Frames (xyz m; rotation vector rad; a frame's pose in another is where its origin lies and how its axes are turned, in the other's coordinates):
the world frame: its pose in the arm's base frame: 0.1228 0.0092 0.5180 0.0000 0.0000 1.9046
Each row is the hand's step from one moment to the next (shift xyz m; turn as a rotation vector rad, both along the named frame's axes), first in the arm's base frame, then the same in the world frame.
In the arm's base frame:
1: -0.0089 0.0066 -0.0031 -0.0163 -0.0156 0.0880
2: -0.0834 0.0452 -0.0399 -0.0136 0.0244 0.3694
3: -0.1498 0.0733 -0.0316 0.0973 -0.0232 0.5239
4: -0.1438 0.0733 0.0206 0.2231 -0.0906 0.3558
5: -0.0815 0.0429 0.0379 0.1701 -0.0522 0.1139
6: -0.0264 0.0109 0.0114 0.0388 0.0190 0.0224
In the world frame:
1: 0.0092 0.0062 -0.0031 -0.0094 0.0205 0.0880
2: 0.0700 0.0640 -0.0399 0.0275 0.0049 0.3694
3: 0.1183 0.1175 -0.0316 -0.0538 -0.0843 0.5239
4: 0.1164 0.1118 0.0206 -0.1587 -0.1811 0.3558
5: 0.0672 0.0629 0.0379 -0.1051 -0.1436 0.1139
6: 0.0189 0.0214 0.0114 0.0052 -0.0429 0.0224

